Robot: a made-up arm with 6 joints.
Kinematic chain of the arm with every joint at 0, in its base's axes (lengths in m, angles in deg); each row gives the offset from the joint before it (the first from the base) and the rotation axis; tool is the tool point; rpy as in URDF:
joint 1: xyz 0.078 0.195 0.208 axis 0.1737 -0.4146 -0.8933
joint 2: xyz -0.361 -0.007 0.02 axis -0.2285 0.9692 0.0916
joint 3: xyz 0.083 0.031 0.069 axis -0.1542 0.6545 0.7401
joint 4: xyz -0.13 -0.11 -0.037 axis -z
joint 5: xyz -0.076 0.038 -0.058 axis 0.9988 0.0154 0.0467
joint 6: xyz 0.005 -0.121 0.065 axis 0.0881 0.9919 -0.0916
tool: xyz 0.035 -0.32 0.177 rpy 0 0 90
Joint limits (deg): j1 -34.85..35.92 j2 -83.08..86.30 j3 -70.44..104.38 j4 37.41..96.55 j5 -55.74..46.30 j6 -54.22..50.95
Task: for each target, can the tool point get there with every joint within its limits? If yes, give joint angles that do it. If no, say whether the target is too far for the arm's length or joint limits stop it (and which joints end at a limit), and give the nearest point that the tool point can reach.
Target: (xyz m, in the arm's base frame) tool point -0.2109 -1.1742 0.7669
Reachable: no: too far | nearest point -0.1640 -0.6169 0.5839 | short by 0.588 m
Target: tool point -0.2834 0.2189 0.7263
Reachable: yes | joints 9.63 8.57 31.98 80.80 -38.62 -29.90
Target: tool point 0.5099 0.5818 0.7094
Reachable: no: joint limits stop it (at a limit: joint 1, joint 3, joint 4, joint 6) | nearest point 0.2941 0.3407 0.5669 | short by 0.354 m
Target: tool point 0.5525 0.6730 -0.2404
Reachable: no: joint limits stop it (at a limit: joint 1, joint 3, joint 5, joint 6) | nearest point 0.2836 0.5770 -0.1040 | short by 0.316 m
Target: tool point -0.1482 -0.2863 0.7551
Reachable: yes | joints -25.51 -7.94 51.32 84.81 -8.03 41.90
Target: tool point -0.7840 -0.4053 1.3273
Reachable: no: too far | nearest point -0.4544 -0.2279 0.8344 | short by 0.619 m
